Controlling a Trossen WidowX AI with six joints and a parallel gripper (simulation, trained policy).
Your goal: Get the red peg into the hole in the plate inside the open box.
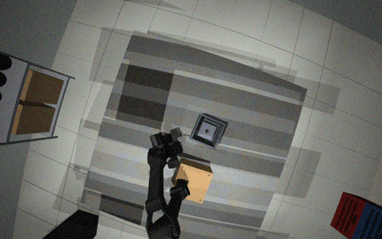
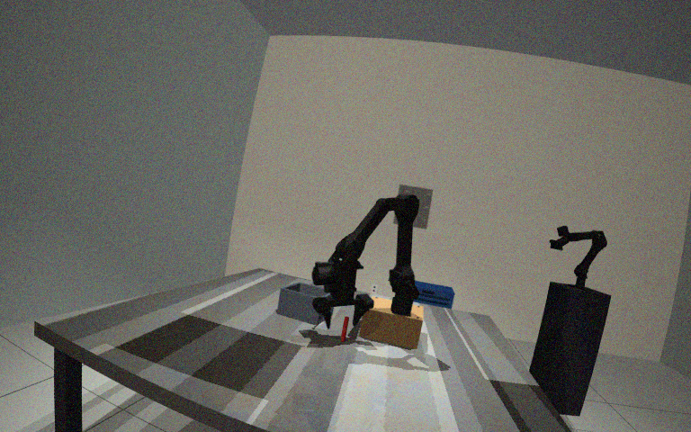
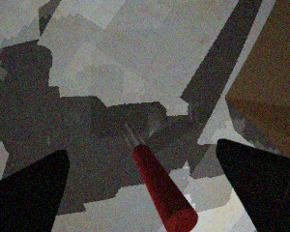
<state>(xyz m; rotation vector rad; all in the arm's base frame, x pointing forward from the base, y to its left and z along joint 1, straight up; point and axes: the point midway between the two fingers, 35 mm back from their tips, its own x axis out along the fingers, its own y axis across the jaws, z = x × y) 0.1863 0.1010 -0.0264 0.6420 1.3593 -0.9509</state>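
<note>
The red peg is 1 cm to the left of my gripper tip and 1 cm behind it. The rest, counted from my gripper tip: plate 17 cm to the right, 15 cm ahead; dark grey box 17 cm to the right, 15 cm ahead, 1 cm below.
</note>
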